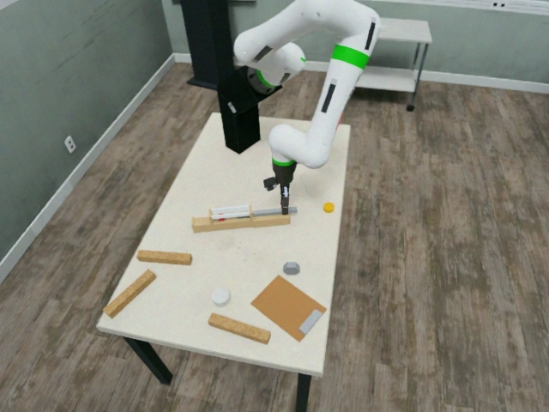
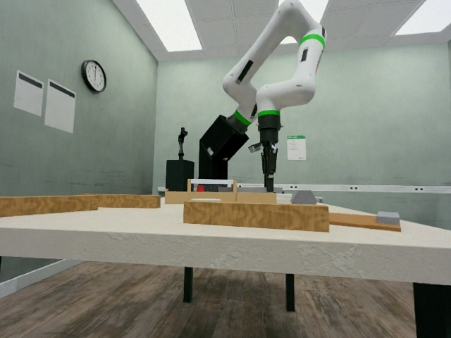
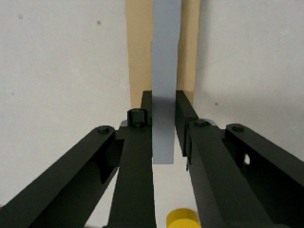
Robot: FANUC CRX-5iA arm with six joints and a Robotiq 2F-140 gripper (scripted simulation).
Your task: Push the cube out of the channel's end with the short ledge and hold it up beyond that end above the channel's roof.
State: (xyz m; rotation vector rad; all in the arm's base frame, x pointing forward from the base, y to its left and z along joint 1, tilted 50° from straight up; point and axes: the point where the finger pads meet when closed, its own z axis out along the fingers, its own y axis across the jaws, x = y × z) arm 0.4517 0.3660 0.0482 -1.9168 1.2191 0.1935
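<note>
Right now my hand is 190 mm to the left of the channel, 130 mm short of it and 30 mm above it. Also, from my hand: red cube (230 mm to the right, 150 mm ahead, 30 mm below); then yellow disc (160 mm to the left, 140 mm behind, 70 mm below); then flat grey stick (30 mm below).
</note>
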